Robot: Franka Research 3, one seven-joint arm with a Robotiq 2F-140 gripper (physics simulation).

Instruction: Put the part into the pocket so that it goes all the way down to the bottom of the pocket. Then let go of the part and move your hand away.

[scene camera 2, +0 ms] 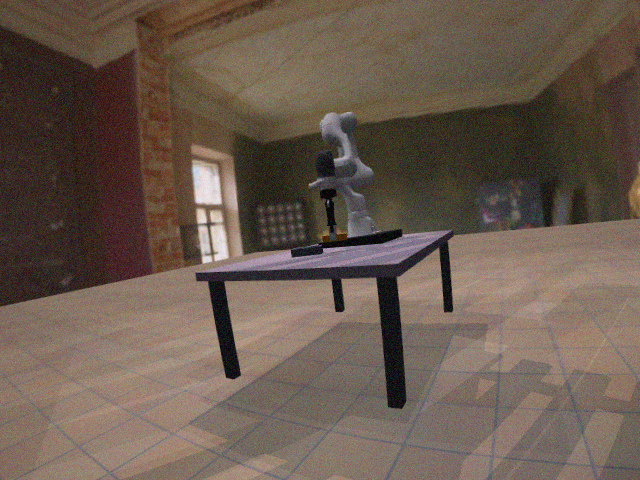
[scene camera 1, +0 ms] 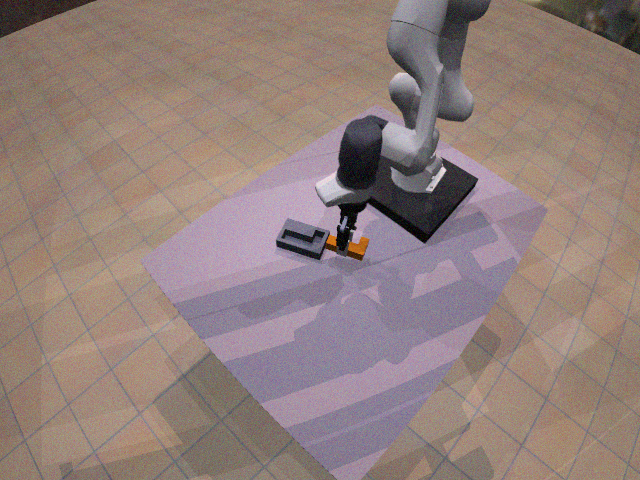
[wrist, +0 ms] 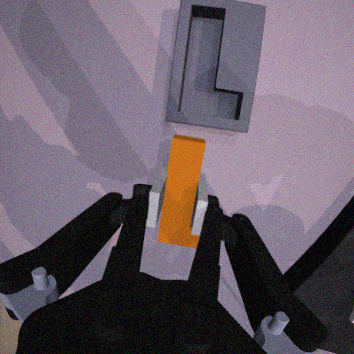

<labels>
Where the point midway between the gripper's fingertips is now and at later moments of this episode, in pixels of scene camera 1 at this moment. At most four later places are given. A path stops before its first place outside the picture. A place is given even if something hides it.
My gripper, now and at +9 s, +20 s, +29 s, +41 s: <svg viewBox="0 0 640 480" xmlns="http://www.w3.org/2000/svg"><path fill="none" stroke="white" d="M343 249L299 238L298 238L297 230L295 216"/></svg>
</labels>
